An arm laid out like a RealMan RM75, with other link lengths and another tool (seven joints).
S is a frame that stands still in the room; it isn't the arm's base.
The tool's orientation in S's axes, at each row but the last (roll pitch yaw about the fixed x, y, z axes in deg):
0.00, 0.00, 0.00
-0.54, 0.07, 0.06
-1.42, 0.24, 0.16
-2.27, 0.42, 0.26
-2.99, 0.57, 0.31
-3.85, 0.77, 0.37
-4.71, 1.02, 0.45
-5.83, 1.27, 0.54
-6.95, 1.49, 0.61
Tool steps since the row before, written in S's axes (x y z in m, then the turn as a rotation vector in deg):
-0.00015, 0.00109, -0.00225, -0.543, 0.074, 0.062
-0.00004, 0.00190, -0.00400, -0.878, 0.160, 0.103
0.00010, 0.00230, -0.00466, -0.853, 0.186, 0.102
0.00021, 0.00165, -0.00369, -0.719, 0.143, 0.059
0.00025, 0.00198, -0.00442, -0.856, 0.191, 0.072
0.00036, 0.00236, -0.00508, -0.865, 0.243, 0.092
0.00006, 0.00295, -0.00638, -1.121, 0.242, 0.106
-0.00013, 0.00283, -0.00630, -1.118, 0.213, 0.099
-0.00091, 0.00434, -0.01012, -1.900, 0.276, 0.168
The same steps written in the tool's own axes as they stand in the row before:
-0.00015, 0.00109, -0.00225, -0.543, 0.074, 0.062
-0.00003, 0.00194, -0.00398, -0.878, 0.160, 0.103
0.00013, 0.00241, -0.00460, -0.853, 0.186, 0.103
0.00024, 0.00179, -0.00362, -0.719, 0.144, 0.059
0.00030, 0.00221, -0.00431, -0.856, 0.192, 0.074
0.00044, 0.00269, -0.00490, -0.865, 0.243, 0.097
0.00020, 0.00346, -0.00611, -1.121, 0.243, 0.106
0.00004, 0.00346, -0.00598, -1.118, 0.215, 0.097
-0.00060, 0.00554, -0.00954, -1.901, 0.280, 0.154

